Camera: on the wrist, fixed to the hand. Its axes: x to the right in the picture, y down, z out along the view.
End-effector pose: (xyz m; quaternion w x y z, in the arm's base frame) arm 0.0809 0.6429 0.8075 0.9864 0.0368 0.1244 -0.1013
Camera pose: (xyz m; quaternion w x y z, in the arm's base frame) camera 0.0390 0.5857 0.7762 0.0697 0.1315 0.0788 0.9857
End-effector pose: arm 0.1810 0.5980 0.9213 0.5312 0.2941 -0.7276 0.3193
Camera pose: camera 0.2574 0.5856 0.9193 0.2384 0.7669 0.2181 -0.5544
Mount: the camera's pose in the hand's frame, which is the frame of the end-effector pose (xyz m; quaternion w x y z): -0.0209 -0.0661 -0.0346 0.0165 0.0035 -0.1186 -0.9928
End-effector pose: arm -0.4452 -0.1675 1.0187 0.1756 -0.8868 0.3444 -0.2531
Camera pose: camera -0.4437 -0.1113 1.0720 0.2044 0.3860 0.8965 0.0745
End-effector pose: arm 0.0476 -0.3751 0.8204 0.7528 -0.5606 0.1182 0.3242
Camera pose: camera 0.0791 -0.4250 0.8706 0.3503 -0.0855 -0.6427 -0.6759
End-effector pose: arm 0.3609 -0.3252 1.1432 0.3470 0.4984 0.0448 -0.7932
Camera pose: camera 0.3533 -0.2503 1.1249 0.7782 0.1291 -0.4516 0.4169
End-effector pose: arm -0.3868 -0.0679 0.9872 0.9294 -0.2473 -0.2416 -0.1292
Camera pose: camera -0.4150 -0.1393 0.9764 0.1407 -0.2237 0.3602 0.8947
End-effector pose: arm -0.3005 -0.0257 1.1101 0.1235 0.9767 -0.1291 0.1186
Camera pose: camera -0.3084 0.0502 1.1232 0.1011 0.1588 0.9533 -0.2360
